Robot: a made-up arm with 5 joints.
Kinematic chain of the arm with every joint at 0, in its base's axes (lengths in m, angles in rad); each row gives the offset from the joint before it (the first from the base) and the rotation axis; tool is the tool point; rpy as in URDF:
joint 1: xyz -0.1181 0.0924 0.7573 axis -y
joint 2: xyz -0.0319 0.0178 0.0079 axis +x
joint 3: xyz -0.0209 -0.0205 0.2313 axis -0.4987 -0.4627 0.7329
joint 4: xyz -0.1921 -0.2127 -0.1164 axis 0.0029 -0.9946 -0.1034
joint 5: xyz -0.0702 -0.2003 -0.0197 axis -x
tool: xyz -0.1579 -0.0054 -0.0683 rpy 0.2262 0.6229 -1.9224
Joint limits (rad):
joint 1: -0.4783..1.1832
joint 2: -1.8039..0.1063
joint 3: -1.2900..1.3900
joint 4: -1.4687..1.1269
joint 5: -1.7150..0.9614
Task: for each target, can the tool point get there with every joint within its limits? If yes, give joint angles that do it. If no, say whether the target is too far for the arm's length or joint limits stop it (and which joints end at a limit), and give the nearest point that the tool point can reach.
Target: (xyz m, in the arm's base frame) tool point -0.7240 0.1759 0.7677
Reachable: yes | joints 0.0870 -1.1778 -0.7137 0.4571 -1.4502
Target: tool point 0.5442 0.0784 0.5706
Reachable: no: joint limits stop it (at a limit: joint 1, joint 3, joint 4) | nearest point 0.4180 -0.0107 1.0499 | short by 0.504 m
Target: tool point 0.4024 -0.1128 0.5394
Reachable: no: joint limits stop it (at a limit: joint 1, joint 2, joint 3, joint 4) | nearest point 0.2777 -0.3553 0.7918 | short by 0.372 m
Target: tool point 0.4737 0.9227 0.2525
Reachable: no: too far | nearest point -0.1475 0.4549 0.1601 | short by 0.783 m
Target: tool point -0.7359 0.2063 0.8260
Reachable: yes | joints -0.2088 -0.9384 -1.0738 0.8331 0.0384
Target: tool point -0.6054 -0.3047 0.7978
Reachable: yes | joints 0.7304 -0.2992 0.3734 -0.6148 -0.9131
